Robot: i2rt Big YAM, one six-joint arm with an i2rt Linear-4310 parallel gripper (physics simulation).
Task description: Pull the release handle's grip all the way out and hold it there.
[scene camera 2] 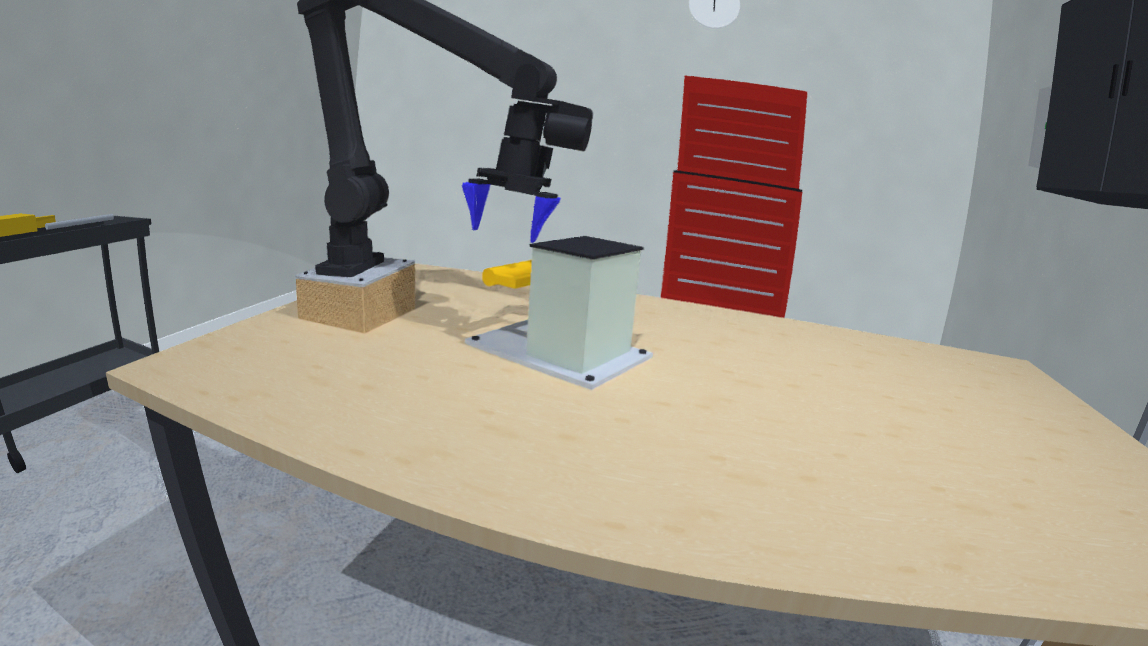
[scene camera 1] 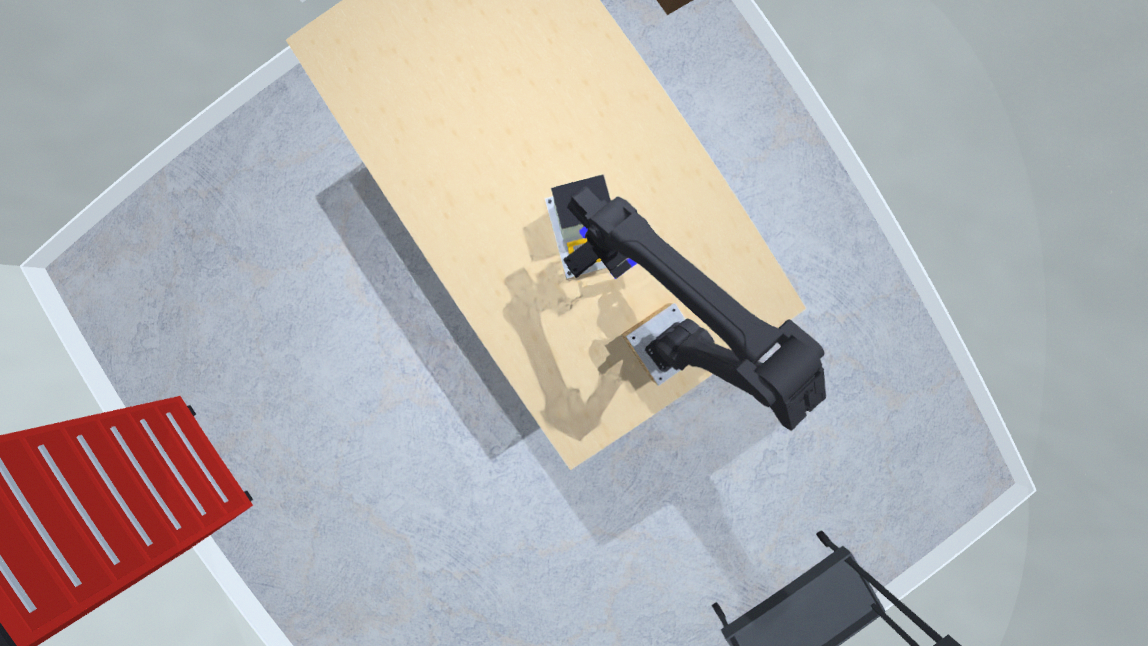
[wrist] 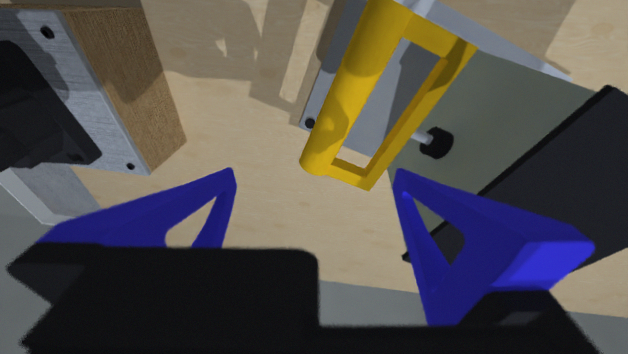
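The release handle (scene camera 1: 575,245) (scene camera 2: 507,274) (wrist: 347,100) is a yellow frame with a thick round grip bar. It stands out from one side of a pale green box (scene camera 2: 561,309) (wrist: 490,120) with a black lid (scene camera 1: 579,192) (scene camera 2: 586,246) (wrist: 550,165). A short metal rod with a black collar (wrist: 436,143) shows between the handle and the box. My gripper (scene camera 1: 607,246) (scene camera 2: 504,234) (wrist: 314,177) is open with nothing between its blue fingers. It hangs above the handle, fingers pointing down. In the wrist view, the handle's near end lies beyond the fingertips. The arm partly hides the handle in the overhead view.
The box stands on a grey base plate (scene camera 2: 497,341) on the wooden table (scene camera 1: 481,120) (scene camera 2: 722,449). The arm's base sits on a wooden block (scene camera 2: 330,303) (wrist: 130,85) near the handle side. A red tool chest (scene camera 1: 120,482) (scene camera 2: 734,241) and a dark cart (scene camera 1: 802,610) stand off the table.
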